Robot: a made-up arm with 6 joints. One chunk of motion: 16 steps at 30 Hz.
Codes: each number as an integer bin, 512 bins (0 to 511) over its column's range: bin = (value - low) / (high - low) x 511, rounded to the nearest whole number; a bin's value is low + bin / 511 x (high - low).
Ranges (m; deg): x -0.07..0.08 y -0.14..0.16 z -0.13..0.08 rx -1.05..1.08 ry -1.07..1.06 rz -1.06..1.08
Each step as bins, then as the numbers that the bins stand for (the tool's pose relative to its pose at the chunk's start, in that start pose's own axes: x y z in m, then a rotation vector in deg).
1 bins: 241 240 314 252 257 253
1 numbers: 0.0007 0.0009 -0.0010 0.00 0.00 0.00
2 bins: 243 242 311 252 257 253
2 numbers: 0.0013 0.0021 -0.0022 0.00 0.00 0.00
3 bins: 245 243 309 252 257 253
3 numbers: 0.0019 0.0027 -0.0030 0.00 0.00 0.00
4 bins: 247 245 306 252 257 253
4 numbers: 0.0025 0.0038 -0.0042 0.00 0.00 0.00
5 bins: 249 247 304 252 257 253
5 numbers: 0.0031 0.0050 -0.0051 0.00 0.00 0.00
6 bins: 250 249 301 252 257 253
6 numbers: 0.0034 0.0062 -0.0063 0.00 0.00 0.00
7 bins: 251 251 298 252 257 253
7 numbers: 0.0037 0.0074 -0.0075 0.00 0.00 0.00
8 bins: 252 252 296 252 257 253
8 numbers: 0.0040 0.0079 -0.0084 0.00 0.00 0.00
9 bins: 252 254 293 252 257 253
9 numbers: 0.0040 0.0091 -0.0096 0.00 0.00 0.00
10 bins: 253 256 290 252 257 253
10 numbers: 0.0043 0.0103 -0.0108 0.00 0.00 0.00
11 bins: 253 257 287 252 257 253
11 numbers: 0.0043 0.0109 -0.0121 0.00 0.00 0.00
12 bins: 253 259 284 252 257 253
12 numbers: 0.0043 0.0121 -0.0133 0.00 0.00 0.00
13 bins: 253 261 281 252 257 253
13 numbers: 0.0043 0.0132 -0.0145 0.00 0.00 0.00
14 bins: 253 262 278 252 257 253
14 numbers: 0.0043 0.0138 -0.0158 0.00 0.00 0.00
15 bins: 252 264 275 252 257 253
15 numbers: 0.0040 0.0150 -0.0170 0.00 0.00 0.00
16 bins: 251 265 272 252 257 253
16 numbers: 0.0037 0.0156 -0.0182 0.00 0.00 0.00
